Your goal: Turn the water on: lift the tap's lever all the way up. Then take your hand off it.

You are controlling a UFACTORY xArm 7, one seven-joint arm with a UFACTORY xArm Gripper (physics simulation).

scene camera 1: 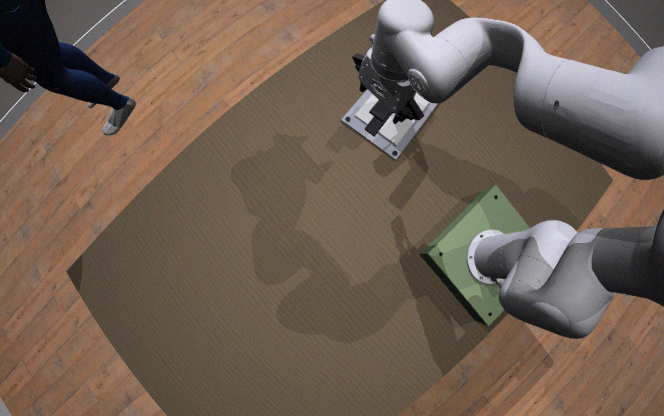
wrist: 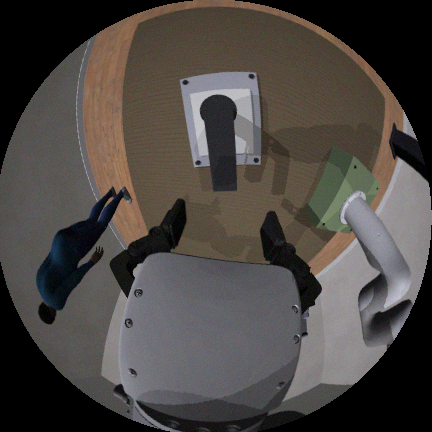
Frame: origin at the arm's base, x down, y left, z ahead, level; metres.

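Where they show: gripper, fingertip midpoint: [scene camera 1: 382,102] [wrist: 225,214]; arm's base, link origin: [scene camera 1: 490,257] [wrist: 351,206].
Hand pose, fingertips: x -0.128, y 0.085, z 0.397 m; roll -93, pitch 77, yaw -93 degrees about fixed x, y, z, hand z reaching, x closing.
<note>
Each offset is from my fingertips to the centre of the thing. "*": to the spot under its first point. Level surfaces: height alone.
The black tap stands on a white pad on a grey plate [scene camera 1: 395,151] [wrist: 189,100]. Its dark lever {dx +0.067, dy -0.045, dz +0.023 m} [scene camera 1: 384,109] [wrist: 220,145] points away from the tap's round body {* dx +0.072, dy -0.101, dz +0.045 m} [wrist: 218,107]. In the scene view the end of the spout [scene camera 1: 373,127] shows below the lever. How steeply the lever is tilted is hard to tell from above. My gripper [scene camera 1: 382,92] [wrist: 225,214] is open, with nothing between its fingers. In the wrist view the lever's free end lies just ahead of the gap between the fingertips. In the scene view the gripper and wrist hide the tap's rear part.
A green block [scene camera 1: 452,240] [wrist: 327,192] carries the arm's round base flange, to the right of the tap. The arm reaches around the right side in the scene view. A brown mat {dx +0.218 m} [scene camera 1: 175,240] [wrist: 165,55] lies under both. A person [scene camera 1: 85,85] [wrist: 67,250] is at the left, off the mat.
</note>
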